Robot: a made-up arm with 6 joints. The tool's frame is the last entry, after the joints. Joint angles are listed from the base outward.
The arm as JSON. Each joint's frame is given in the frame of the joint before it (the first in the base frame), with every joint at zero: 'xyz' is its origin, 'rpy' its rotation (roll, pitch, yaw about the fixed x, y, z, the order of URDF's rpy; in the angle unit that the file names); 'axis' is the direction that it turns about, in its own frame. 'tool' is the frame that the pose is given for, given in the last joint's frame.
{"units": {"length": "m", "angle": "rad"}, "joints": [
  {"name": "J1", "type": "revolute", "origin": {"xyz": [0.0, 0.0, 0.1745], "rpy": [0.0, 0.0, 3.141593]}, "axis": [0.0, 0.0, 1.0]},
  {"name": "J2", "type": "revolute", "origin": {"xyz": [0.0, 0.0, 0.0], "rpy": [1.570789, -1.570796, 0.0]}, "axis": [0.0, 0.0, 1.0]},
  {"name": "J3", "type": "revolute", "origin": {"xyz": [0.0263, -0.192, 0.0], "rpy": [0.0, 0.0, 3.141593]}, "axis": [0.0, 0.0, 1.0]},
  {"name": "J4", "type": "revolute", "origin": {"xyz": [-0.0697, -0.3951, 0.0], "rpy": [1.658, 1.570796, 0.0]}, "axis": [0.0, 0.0, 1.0]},
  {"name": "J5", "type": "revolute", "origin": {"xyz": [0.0, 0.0, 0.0], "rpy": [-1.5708, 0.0, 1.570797]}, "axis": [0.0, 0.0, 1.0]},
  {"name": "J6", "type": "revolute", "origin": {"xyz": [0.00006, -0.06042, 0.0], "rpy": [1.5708, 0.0, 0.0]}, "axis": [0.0, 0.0, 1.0]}
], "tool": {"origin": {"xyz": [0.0, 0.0, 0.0], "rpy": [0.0, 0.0, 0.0]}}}
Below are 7 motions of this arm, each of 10 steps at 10 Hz.
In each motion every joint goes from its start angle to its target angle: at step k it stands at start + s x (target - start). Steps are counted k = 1, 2, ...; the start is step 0. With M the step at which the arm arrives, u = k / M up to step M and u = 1 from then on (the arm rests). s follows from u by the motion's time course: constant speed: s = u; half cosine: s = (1 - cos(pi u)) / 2; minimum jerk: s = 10 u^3 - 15 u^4 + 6 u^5.
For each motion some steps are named. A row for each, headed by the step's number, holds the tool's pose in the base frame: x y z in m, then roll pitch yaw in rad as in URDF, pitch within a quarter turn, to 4 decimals.
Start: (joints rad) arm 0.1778 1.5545 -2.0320 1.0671 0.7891 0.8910
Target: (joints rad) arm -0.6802 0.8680 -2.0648 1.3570 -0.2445 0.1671
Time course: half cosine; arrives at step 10
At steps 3, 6, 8, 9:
3: 0.3228 0.0301 0.6786 1.1901 0.0020 2.1294
6: 0.1355 -0.0477 0.7700 0.5781 0.0349 1.3302
8: 0.0217 -0.0250 0.7881 0.3244 -0.1318 0.9203
9: -0.0078 -0.0101 0.7887 0.2694 -0.1959 0.8161

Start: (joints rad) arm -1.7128 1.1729 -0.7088 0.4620 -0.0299 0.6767
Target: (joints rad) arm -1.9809 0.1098 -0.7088 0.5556 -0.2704 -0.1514
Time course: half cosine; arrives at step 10
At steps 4, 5, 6, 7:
4: -0.0836 -0.3358 0.3677 1.4551 0.6804 -0.3613
5: -0.0885 -0.2963 0.4236 1.1786 0.7433 -0.6250
6: -0.0875 -0.2485 0.4724 0.8913 0.7467 -0.9244
7: -0.0812 -0.1997 0.5093 0.6571 0.6962 -1.1897

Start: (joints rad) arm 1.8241 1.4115 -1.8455 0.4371 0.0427 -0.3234
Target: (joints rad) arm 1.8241 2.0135 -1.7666 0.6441 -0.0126 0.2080
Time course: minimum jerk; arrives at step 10
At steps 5, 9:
5: -0.1257 0.4835 0.4772 1.2201 1.0630 3.0933
9: -0.1413 0.5473 0.3019 1.7625 0.7169 -2.7688

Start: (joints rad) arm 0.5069 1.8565 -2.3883 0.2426 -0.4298 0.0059
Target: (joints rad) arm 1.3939 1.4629 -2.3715 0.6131 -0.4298 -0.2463
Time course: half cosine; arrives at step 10
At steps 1, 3, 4, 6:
1: 0.3577 0.2017 0.6673 0.2298 0.4864 0.7873
3: 0.2948 0.2330 0.6940 0.2454 0.4174 0.9565
4: 0.2455 0.2464 0.7128 0.2565 0.3651 1.0871
6: 0.1418 0.2449 0.7490 0.2783 0.2519 1.3789

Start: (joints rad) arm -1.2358 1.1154 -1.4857 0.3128 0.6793 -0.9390
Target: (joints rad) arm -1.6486 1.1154 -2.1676 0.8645 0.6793 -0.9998
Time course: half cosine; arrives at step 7
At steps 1, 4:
1: 0.1152 -0.3131 0.5685 -1.8281 0.9150 -2.8189
4: 0.0413 -0.2194 0.7042 -1.0755 0.9513 -2.2378

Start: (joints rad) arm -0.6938 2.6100 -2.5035 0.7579 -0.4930 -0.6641
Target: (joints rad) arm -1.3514 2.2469 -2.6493 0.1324 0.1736 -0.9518
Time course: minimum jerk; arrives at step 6
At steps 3, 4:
3: 0.3086 -0.5133 0.4297 -0.6983 1.0672 -1.8606
4: 0.1981 -0.5289 0.4992 -1.0164 0.8608 -2.3359

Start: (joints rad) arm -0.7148 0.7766 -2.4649 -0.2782 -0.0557 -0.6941
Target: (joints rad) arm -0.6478 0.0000 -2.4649 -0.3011 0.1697 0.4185
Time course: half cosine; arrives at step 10
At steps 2, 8, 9, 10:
2: -0.2212 0.1902 0.7507 0.2353 -0.2065 -1.6025
8: -0.4521 0.3434 0.4771 0.0277 -0.7660 -0.6314
9: -0.4660 0.3502 0.4460 -0.0501 -0.8053 -0.5129
10: -0.4705 0.3522 0.4351 -0.0798 -0.8173 -0.4700

